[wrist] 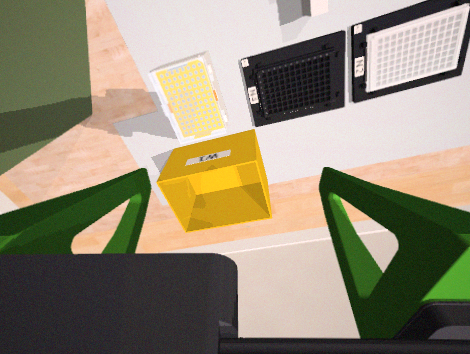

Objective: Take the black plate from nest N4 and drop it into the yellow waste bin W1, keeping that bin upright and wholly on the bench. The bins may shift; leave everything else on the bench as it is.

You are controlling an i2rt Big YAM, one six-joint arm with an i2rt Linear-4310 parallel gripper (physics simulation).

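Frame: origin at the arm's base, x right, y ahead, z up, level; metres.
Seen in the pictures: gripper, fingertip midpoint: (234, 177).
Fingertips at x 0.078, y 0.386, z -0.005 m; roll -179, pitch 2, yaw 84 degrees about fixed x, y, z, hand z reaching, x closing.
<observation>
Offsets run from my fingertips to a thing's top centre. "*": to the spot under its first point.
The black plate @[dz -0.307, dx +0.040, dy +0.086 m] (296, 82) sits in the black nest N4 (251, 110) at the upper middle of the wrist view; its label is blurred. The yellow waste bin W1 @[dz -0.213, dx +0.197, dy -0.064 m] (215, 172) stands nearer, left of centre, with its open mouth towards the camera and no object visible inside. Its W1 label reads upside down from here. My gripper (234, 177) is wide open and empty. Its green fingers show to the left and right of the bin, apart from it. The nest and plate lie beyond the fingertips.
A clear-white rack with a yellow, dotted top @[dz -0.264, dx +0.039, dy -0.089 m] (192, 100) stands close behind the bin, left of N4. Nest N2 @[* dz -0.321, dx +0.062, dy +0.195 m] (359, 90) holds a white plate @[dz -0.307, dx +0.011, dy +0.260 m] (417, 50) on the right. A large green box (42, 60) is at the left. Part of a pale block (294, 12) shows at the top.
</observation>
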